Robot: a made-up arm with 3 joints. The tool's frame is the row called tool.
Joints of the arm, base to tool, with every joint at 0 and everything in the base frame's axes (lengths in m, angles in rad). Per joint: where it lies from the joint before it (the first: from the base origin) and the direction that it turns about. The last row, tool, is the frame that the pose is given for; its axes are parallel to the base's.
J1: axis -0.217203 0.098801 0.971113 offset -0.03 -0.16 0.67
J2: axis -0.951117 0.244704 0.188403 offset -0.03 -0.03 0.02
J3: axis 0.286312 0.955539 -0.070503 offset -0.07 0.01 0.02
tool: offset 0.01 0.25 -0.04
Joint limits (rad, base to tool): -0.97..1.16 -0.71..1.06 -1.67..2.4
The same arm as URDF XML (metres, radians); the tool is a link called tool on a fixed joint. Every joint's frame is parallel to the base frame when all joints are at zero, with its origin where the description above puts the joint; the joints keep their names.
<robot name="arm">
<link name="base_link"/>
<link name="link1"/>
<link name="link2"/>
<link name="link3"/>
<link name="tool"/>
<joint name="J1" type="revolute"><parent link="base_link"/><child link="link1"/><origin xyz="-0.0300 -0.1600 0.6700"/><axis xyz="-0.217203 0.098801 0.971113"/><limit lower="-0.9700" upper="1.1600"/></joint>
<joint name="J2" type="revolute"><parent link="link1"/><child link="link2"/><origin xyz="-0.0300 -0.0300 0.0200"/><axis xyz="-0.951117 0.244704 0.188403"/><limit lower="-0.7100" upper="1.0600"/></joint>
<joint name="J3" type="revolute"><parent link="link2"/><child link="link3"/><origin xyz="-0.0700 0.0100 0.0200"/><axis xyz="0.286312 0.955539 -0.070503"/><limit lower="-1.6700" upper="2.4000"/></joint>
<joint name="tool_joint" type="fixed"><parent link="link3"/><child link="tool"/><origin xyz="0.0100 0.2500 -0.0400"/></joint>
</robot>

